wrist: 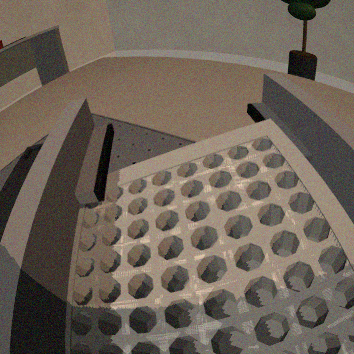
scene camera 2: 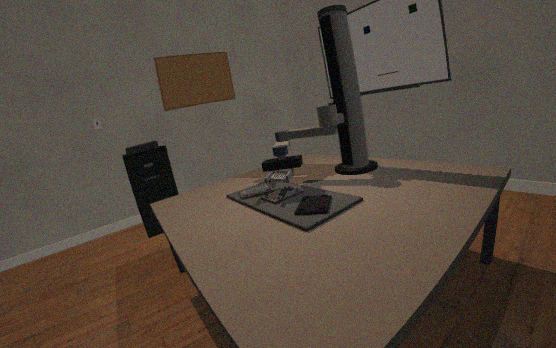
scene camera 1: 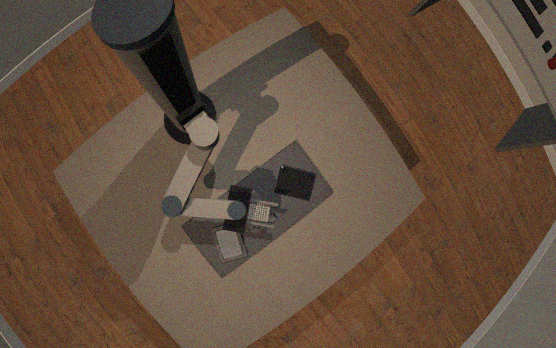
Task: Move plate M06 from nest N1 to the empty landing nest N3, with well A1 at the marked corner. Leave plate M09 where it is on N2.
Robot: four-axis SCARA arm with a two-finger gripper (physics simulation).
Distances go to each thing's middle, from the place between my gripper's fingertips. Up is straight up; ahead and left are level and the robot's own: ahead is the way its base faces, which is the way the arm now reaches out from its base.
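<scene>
My gripper: 60 mm to the left of the black-framed well plate (wrist: 236, 236), 70 mm past it, 10 mm above it.
</scene>
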